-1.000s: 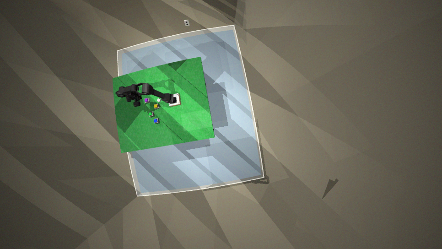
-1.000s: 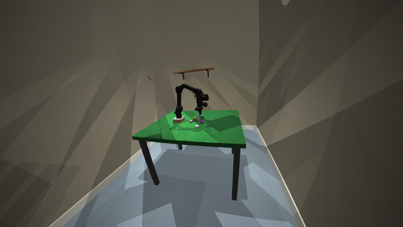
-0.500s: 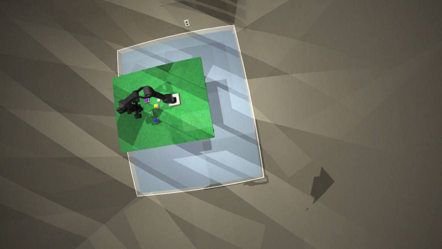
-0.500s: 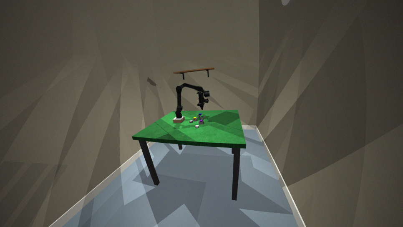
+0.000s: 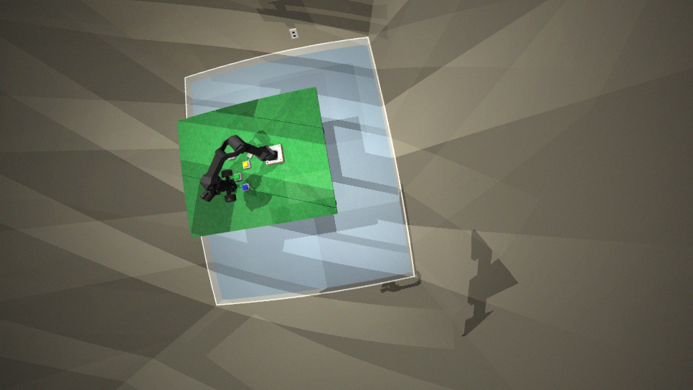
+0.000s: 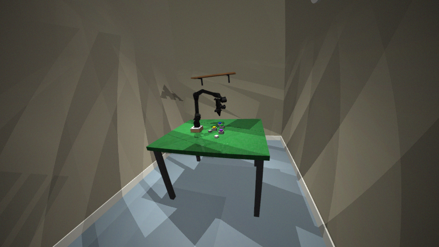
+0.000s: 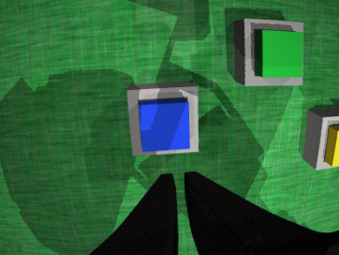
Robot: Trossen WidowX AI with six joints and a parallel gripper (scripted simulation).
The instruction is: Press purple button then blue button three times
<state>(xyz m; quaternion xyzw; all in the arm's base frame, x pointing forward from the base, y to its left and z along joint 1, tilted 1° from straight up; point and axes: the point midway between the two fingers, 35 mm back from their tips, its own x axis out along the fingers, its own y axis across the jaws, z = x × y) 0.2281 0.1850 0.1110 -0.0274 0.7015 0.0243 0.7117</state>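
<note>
The blue button lies 1 cm behind my gripper tip and 9 cm below it. The rest, counted from my gripper tip: green button: 5 cm ahead, 8 cm to the right, 9 cm below; then grey block: 5 cm behind, 22 cm to the right, 12 cm below; then yellow button: 2 cm behind, 15 cm to the right, 9 cm below.
</note>
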